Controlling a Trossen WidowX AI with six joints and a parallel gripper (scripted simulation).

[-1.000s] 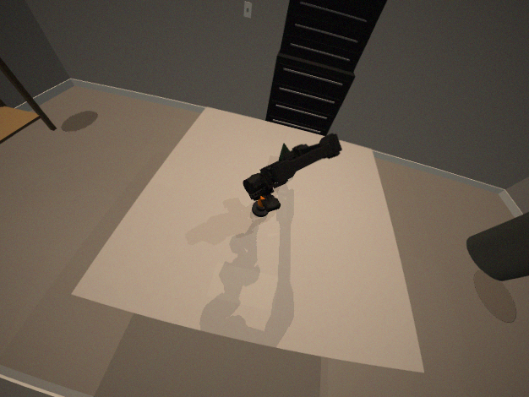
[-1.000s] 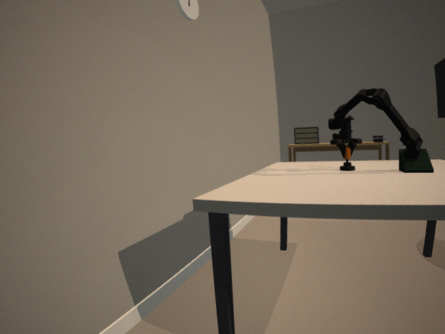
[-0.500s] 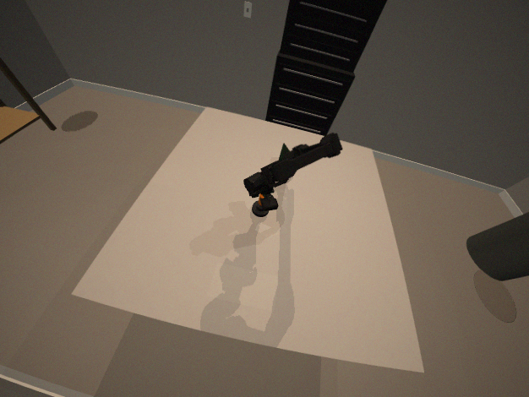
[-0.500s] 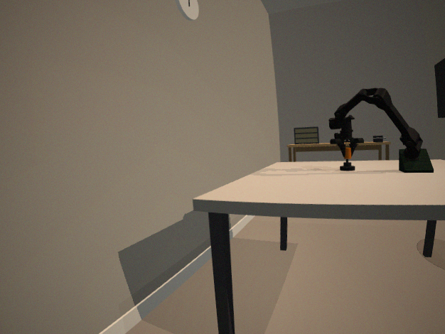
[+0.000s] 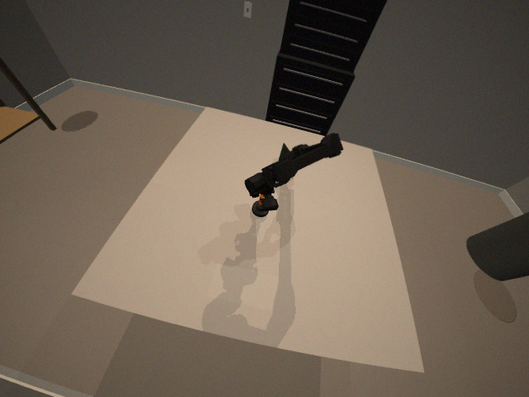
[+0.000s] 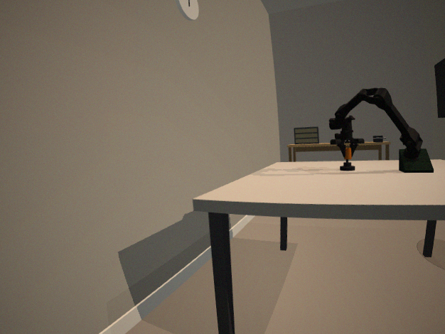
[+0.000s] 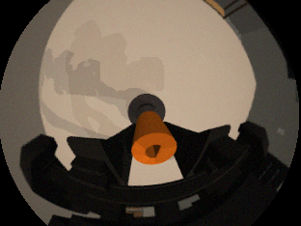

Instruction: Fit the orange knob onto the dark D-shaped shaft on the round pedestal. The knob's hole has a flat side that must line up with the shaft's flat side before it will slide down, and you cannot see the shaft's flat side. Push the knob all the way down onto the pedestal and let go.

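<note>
My gripper tip is now 2 cm below the orange knob. Round my gripper tip: dark round pedestal 4 cm below.
</note>
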